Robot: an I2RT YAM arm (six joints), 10 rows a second.
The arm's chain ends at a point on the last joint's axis. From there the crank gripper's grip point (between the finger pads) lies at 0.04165 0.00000 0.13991 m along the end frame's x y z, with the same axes.
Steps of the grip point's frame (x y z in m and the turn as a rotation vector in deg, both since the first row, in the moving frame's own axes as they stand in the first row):
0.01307, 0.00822, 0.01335, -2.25, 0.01, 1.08
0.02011, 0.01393, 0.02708, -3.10, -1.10, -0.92
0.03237, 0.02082, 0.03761, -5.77, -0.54, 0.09
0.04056, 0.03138, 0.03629, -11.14, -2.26, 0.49
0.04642, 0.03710, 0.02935, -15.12, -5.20, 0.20
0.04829, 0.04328, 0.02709, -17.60, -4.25, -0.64
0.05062, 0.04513, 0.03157, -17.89, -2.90, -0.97
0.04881, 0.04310, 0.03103, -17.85, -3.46, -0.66
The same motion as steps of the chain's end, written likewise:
0.01310, 0.00194, 0.01348, -2.25, 0.01, 1.08
0.02275, 0.00699, 0.02649, -3.10, -1.10, -0.92
0.03370, 0.00667, 0.03794, -5.77, -0.54, 0.09
0.04619, 0.00387, 0.03744, -11.14, -2.26, 0.49
0.05919, 0.00004, 0.03105, -15.12, -5.20, 0.20
0.05837, 0.00094, 0.03091, -17.60, -4.25, -0.64
0.05728, 0.00248, 0.03633, -17.89, -2.90, -0.97
0.05695, 0.00028, 0.03547, -17.85, -3.46, -0.66

